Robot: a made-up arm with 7 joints.
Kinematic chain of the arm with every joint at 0, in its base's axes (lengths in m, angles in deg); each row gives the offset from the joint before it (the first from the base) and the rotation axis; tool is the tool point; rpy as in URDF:
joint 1: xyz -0.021 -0.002 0.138 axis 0 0.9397 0.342
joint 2: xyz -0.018 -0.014 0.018 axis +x
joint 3: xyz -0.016 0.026 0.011 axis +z
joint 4: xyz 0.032 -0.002 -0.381 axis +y
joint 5: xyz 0 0.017 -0.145 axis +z
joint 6: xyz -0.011 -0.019 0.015 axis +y
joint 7: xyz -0.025 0.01 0 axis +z
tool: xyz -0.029 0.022 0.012 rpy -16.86 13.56 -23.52
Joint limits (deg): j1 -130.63..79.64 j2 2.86..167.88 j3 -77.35..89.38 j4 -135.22..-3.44 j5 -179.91..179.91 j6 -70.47..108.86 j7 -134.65..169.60
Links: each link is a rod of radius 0.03 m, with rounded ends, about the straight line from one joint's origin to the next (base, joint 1, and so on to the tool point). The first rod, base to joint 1, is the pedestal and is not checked.
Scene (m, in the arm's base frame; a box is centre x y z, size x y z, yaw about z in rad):
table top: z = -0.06
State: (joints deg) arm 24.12 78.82 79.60 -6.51 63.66 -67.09 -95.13
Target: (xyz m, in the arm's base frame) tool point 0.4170 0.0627 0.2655
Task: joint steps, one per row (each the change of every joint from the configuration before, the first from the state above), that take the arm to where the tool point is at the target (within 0.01 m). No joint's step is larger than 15 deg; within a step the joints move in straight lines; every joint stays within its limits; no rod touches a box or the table.
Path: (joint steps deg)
1: 8.40 14.28 -2.12 -11.38 1.76 0.34 -3.71
2: 8.39 14.29 -2.11 -11.38 1.76 0.35 -3.70
3: 8.40 14.28 -2.12 -11.38 1.76 0.34 -3.71
4: 8.39 14.28 -2.12 -11.38 1.76 0.35 -3.70
5: 8.40 14.28 -2.12 -11.38 1.76 0.34 -3.71
6: 8.40 14.29 -2.11 -11.38 1.76 0.34 -3.70

